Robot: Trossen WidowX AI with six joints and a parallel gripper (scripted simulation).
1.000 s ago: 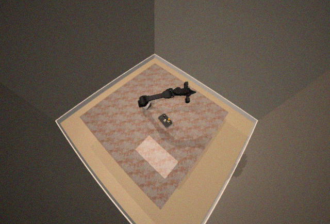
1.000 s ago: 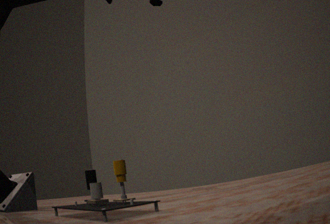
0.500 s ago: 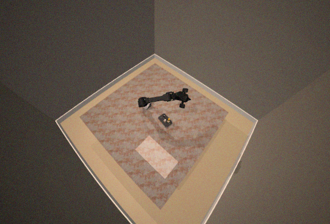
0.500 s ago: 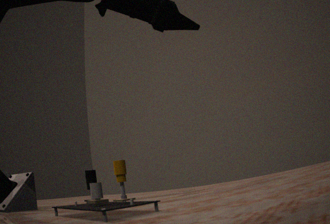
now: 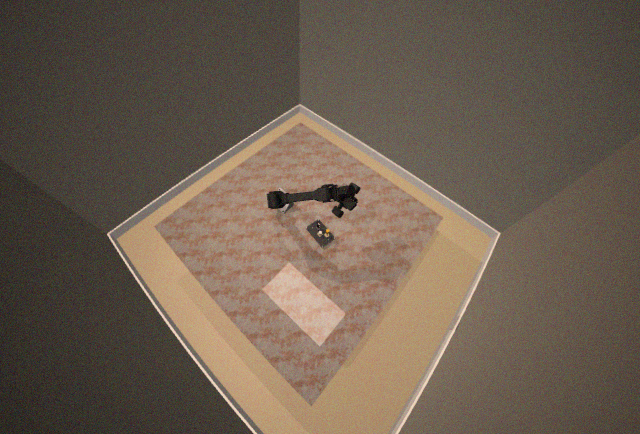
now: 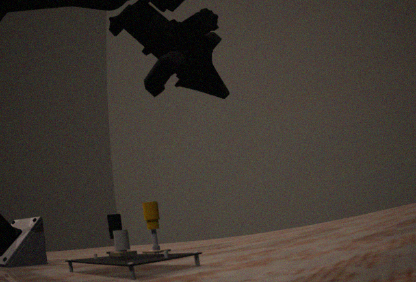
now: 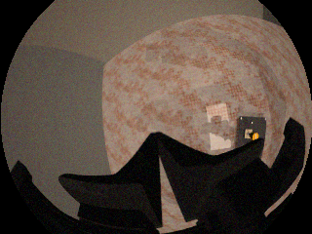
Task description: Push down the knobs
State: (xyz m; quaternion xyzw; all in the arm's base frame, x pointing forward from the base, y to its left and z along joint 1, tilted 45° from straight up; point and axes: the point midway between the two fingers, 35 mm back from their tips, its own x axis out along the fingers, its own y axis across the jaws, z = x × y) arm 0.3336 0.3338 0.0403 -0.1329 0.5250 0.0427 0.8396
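The black knob is 17 cm below my gripper tip, 16 cm to the right of it and 9 cm behind it. Also, from my gripper tip: yellow knob: 17 cm below, 15 cm to the right, 2 cm behind.
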